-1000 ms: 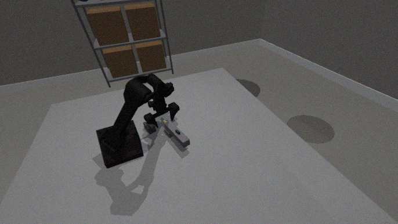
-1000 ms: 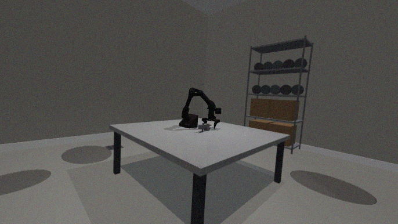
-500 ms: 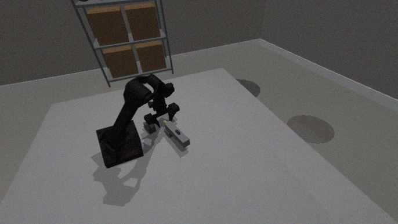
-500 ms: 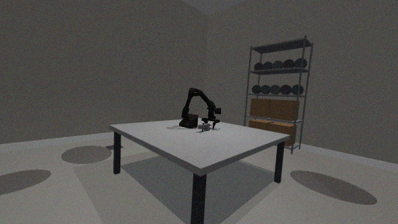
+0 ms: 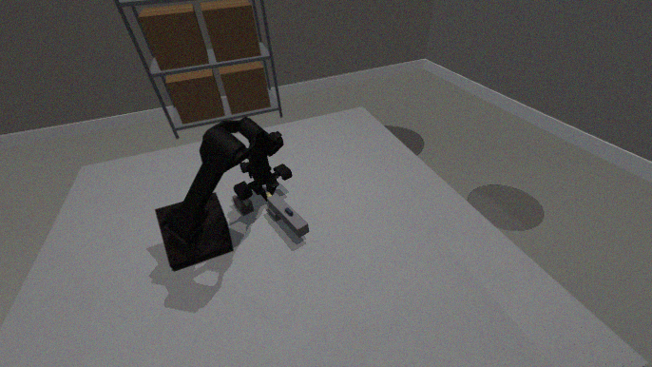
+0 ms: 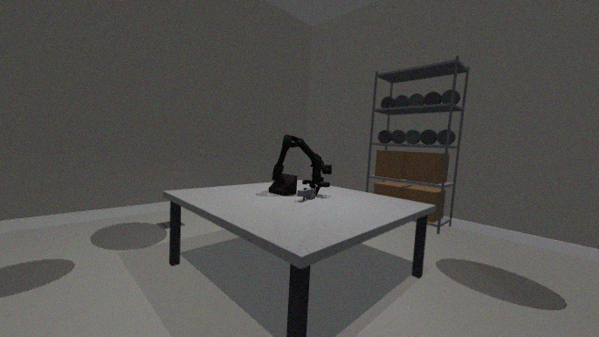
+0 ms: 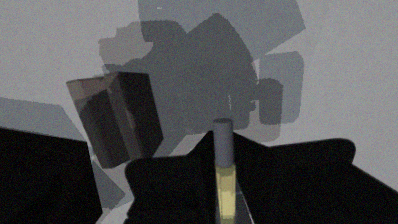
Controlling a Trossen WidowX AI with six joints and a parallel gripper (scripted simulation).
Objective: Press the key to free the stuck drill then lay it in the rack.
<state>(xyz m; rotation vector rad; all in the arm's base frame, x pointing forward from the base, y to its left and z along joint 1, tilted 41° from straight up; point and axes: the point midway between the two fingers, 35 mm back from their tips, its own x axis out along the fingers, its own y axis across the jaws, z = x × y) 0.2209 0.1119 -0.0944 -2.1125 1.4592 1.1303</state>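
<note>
Now: gripper tip 10 mm short of the drill, 30 mm to the left of it and 40 mm below it. The rest, counted from my gripper tip: grey holder block (60 mm ahead, 120 mm to the right, 30 mm above); then rack (80 mm behind, 10 mm to the right, 10 mm above); then blue key (70 mm ahead, 150 mm to the right, 40 mm above).
</note>
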